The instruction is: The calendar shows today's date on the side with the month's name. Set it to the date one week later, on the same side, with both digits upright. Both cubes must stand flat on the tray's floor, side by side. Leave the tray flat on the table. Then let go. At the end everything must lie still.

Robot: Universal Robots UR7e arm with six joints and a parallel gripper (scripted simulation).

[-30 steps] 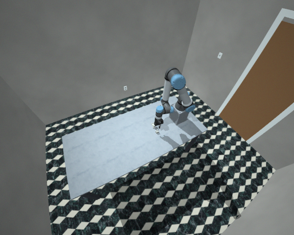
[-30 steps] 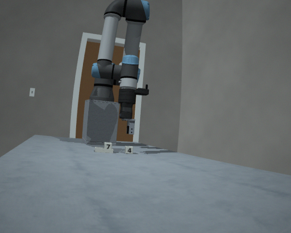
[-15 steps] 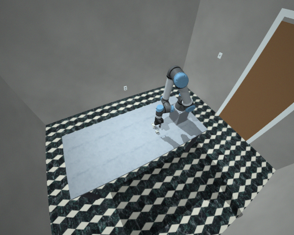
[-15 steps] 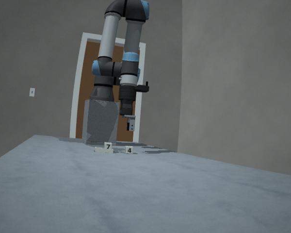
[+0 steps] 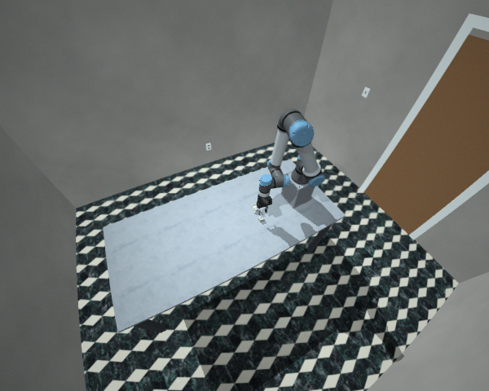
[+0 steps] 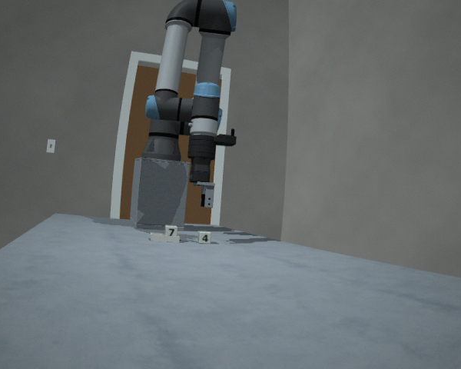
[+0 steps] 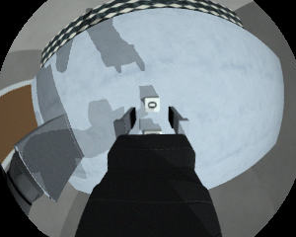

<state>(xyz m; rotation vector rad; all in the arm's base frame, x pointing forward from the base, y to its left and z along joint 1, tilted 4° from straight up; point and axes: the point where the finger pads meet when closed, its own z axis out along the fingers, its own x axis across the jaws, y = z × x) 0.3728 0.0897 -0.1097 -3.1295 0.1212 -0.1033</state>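
Now: hand 10 mm past the white calendar tray, 110 mm to the left of it and 110 mm above it.
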